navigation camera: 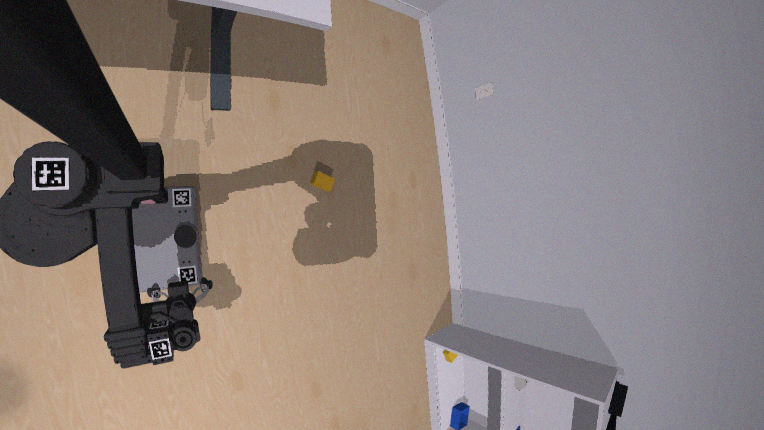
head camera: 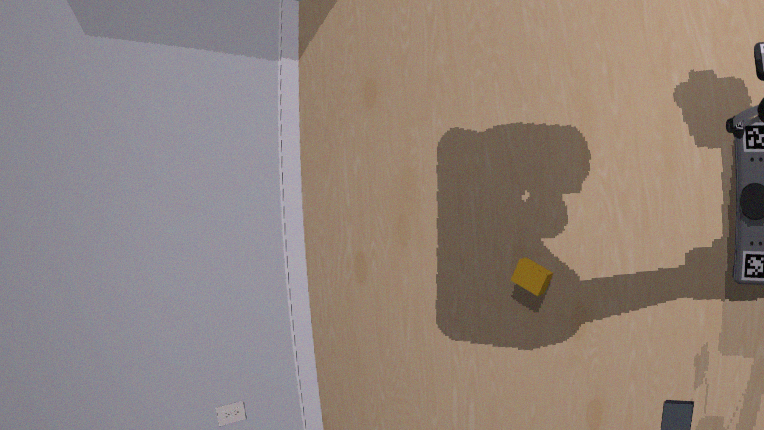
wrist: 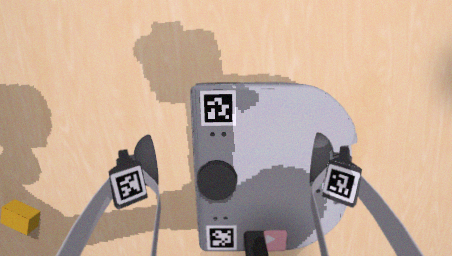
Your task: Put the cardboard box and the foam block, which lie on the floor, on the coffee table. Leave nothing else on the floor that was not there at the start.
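Seen in the pictures: robot's base, origin of the base link: point(navigation camera: 184, 234) point(head camera: 754, 201).
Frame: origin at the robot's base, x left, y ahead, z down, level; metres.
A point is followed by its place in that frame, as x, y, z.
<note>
A small yellow block point(head camera: 530, 276) @(0.195, 0.602, -0.045) point(navigation camera: 322, 181) @(0.196, 0.595, -0.045) point(wrist: 19, 216) lies on the floor between the robot's base and the wall, inside the robot's shadow. I cannot tell for certain whether it is the foam block. A cardboard box and a coffee table are not recognisable in these views. My gripper point(navigation camera: 180, 288) @(-0.123, -0.023, -0.367) point(wrist: 233, 152) @(-0.123, -0.023, -0.367) is open and empty. It hangs above the robot's own base point(wrist: 295, 130), with its fingers wide apart. It is well away from the yellow block, which shows outside the left finger in the wrist view.
A white tabletop point(navigation camera: 278, 9) @(0.477, 0.164, -0.720) with a dark leg point(navigation camera: 220, 80) point(head camera: 677, 416) stands near the wall point(head camera: 160, 213) @(0.040, 1.492, -0.576) point(navigation camera: 588, 186) @(0.115, 1.486, -0.902). A white shelf unit point(navigation camera: 523, 355) @(-0.772, 1.413, -0.603) against the wall holds a blue item point(navigation camera: 459, 416) @(-1.410, 1.422, -0.168) and a yellow item point(navigation camera: 449, 355) @(-0.888, 1.333, -0.143).
</note>
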